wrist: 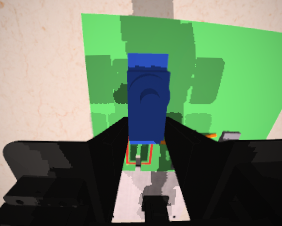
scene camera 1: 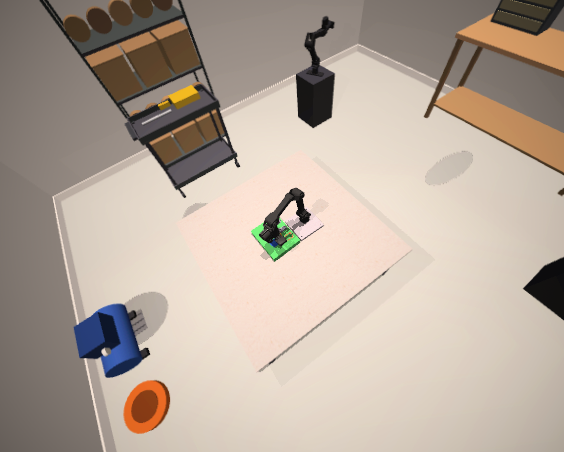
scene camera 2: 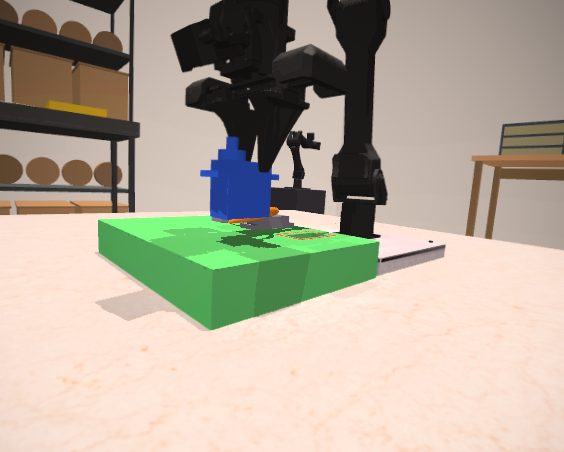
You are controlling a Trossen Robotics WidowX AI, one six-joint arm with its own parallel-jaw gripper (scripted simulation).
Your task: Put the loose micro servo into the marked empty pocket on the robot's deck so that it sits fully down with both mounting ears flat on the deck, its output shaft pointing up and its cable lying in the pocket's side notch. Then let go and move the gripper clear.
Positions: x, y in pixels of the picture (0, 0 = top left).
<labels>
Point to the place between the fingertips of my gripper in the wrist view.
At 146, 121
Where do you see a blue micro servo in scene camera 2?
239, 193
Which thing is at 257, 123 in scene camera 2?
My gripper.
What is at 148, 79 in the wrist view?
A blue micro servo.
</labels>
